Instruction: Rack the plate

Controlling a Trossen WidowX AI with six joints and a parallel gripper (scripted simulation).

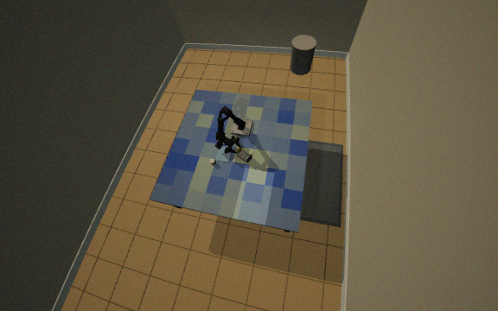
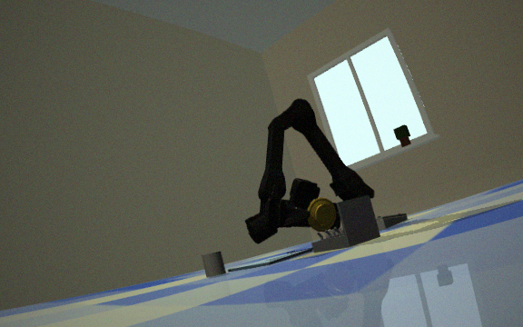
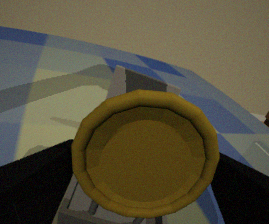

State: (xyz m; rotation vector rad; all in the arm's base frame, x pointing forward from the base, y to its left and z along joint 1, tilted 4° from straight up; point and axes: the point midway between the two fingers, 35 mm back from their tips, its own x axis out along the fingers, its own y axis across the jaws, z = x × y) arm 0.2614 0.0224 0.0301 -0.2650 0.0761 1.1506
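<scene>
The dish rack is 5 cm below my gripper tip, 4 cm to the left of it and 2 cm ahead of it. The rest, counted from my gripper tip: light-blue mat: 15 cm to the right, 7 cm below, 3 cm ahead; cup: 23 cm to the right, 13 cm ahead, 5 cm below; yellow plate: 1 cm to the right.
</scene>
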